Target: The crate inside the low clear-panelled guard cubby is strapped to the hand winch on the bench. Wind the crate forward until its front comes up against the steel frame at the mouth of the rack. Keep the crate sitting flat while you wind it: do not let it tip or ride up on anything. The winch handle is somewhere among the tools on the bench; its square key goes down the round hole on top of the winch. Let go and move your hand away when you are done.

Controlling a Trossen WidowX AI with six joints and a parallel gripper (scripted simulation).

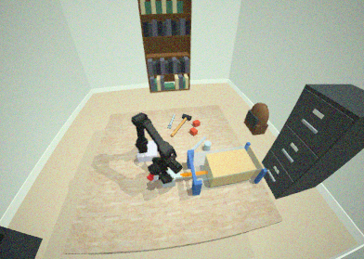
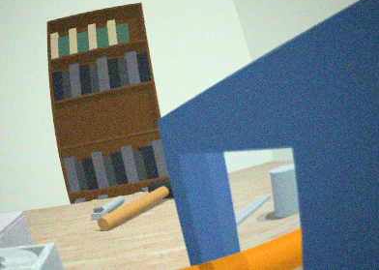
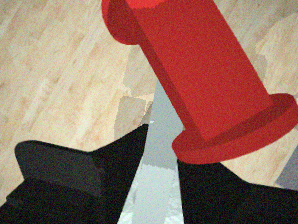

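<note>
Right now the red grip is 50 mm above my gripper tip, 30 mm behind it and 10 mm to the right of it. Round my gripper tip: blue frame 220 mm ahead; grey winch 70 mm below, 50 mm ahead, 10 mm to the left; winch handle 20 mm above.
</note>
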